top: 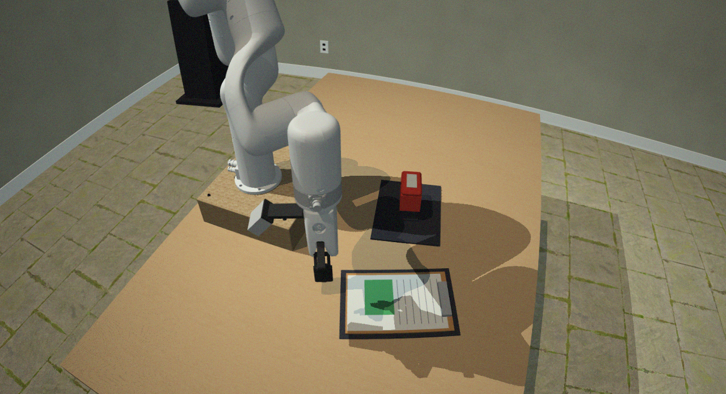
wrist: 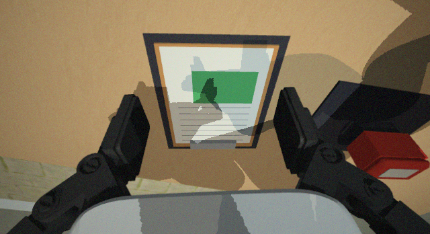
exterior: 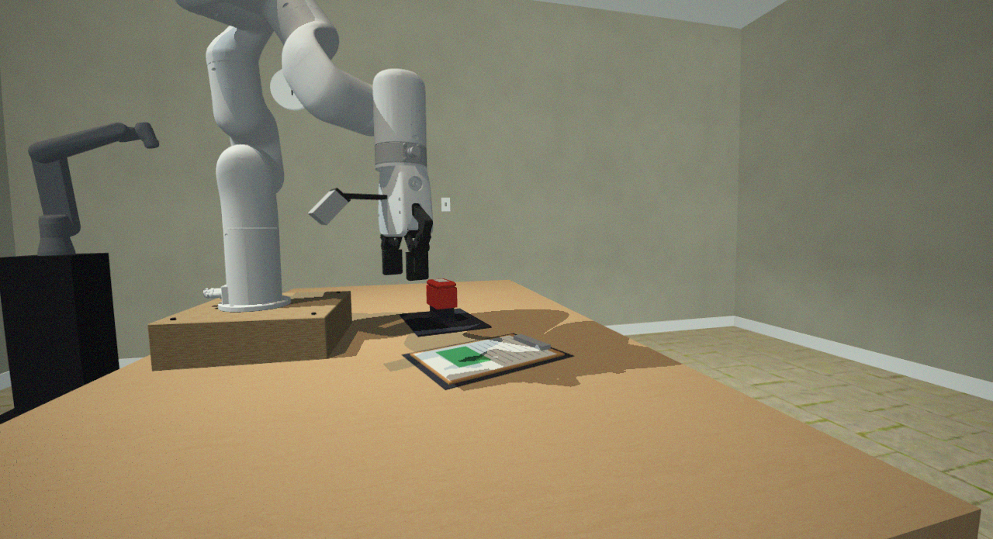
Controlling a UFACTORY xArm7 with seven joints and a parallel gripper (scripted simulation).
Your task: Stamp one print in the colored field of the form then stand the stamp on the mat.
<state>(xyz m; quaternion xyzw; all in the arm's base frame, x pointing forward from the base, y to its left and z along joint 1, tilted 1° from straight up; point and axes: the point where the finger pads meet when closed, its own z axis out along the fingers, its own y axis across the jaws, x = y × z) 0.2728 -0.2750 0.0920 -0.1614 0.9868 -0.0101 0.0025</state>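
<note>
Now: the red stamp 34 cm to the left of my hand, 11 cm below it and 11 cm ahead of it. The rest, counted from my hand: dark mat: 34 cm to the left, 16 cm below, 11 cm ahead.
</note>
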